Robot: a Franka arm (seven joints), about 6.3 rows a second.
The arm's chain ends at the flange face. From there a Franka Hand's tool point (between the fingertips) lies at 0.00 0.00 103.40 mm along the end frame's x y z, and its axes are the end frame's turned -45 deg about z.
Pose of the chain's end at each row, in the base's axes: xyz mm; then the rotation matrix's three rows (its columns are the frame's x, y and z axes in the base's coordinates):
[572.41, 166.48, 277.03], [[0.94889, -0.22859, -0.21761], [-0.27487, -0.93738, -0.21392], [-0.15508, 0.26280, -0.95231]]
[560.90, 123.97, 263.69], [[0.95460, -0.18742, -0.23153], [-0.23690, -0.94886, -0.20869], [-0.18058, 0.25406, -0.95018]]
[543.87, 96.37, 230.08], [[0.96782, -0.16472, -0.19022], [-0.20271, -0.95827, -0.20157], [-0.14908, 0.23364, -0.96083]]
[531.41, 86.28, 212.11], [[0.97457, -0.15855, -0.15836], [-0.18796, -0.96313, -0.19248], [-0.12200, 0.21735, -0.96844]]
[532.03, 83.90, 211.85], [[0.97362, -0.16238, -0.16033], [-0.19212, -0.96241, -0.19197], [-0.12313, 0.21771, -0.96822]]
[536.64, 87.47, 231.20], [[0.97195, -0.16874, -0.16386], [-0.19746, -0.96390, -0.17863], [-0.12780, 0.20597, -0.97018]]
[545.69, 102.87, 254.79], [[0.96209, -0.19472, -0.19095], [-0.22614, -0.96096, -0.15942], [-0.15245, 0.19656, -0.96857]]
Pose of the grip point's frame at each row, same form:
[549.91, 144.36, 178.56], [[0.83260, 0.50933, -0.21761], [0.46847, -0.85719, -0.21392], [-0.29549, 0.07617, -0.95231]]
[536.96, 102.39, 165.44], [[0.80753, 0.54248, -0.23153], [0.50343, -0.83846, -0.20869], [-0.30734, 0.05196, -0.95018]]
[524.20, 75.53, 130.73], [[0.80083, 0.56788, -0.19022], [0.53426, -0.82094, -0.20157], [-0.27062, 0.05979, -0.96083]]
[515.04, 66.38, 111.97], [[0.80124, 0.57701, -0.15836], [0.54813, -0.81394, -0.19248], [-0.23996, 0.06742, -0.96844]]
[515.45, 64.05, 111.74], [[0.80327, 0.57363, -0.16033], [0.54468, -0.81638, -0.19197], [-0.24101, 0.06688, -0.96822]]
[519.70, 69.00, 130.88], [[0.80659, 0.56796, -0.16386], [0.54195, -0.82121, -0.17863], [-0.23601, 0.05527, -0.97018]]
[525.95, 86.39, 154.64], [[0.81799, 0.54261, -0.19095], [0.51960, -0.83941, -0.15942], [-0.24679, 0.03119, -0.96857]]

